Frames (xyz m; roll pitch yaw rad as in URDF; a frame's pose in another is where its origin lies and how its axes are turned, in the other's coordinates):
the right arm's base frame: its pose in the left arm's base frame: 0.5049 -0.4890 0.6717 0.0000 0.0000 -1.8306
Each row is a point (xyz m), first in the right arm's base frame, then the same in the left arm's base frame.
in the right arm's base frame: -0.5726 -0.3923 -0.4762
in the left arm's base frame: 0.2729 0.1652 0.1955
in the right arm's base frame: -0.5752 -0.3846 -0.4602
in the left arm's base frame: 0.2810 0.1657 0.2115
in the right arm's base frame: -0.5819 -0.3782 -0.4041
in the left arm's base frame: 0.2889 0.1705 0.2676
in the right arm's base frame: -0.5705 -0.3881 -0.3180
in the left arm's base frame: 0.2764 0.1621 0.3537
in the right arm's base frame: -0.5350 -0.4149 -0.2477
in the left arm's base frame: 0.2414 0.1346 0.4240
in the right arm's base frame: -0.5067 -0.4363 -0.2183
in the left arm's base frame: 0.2134 0.1128 0.4534
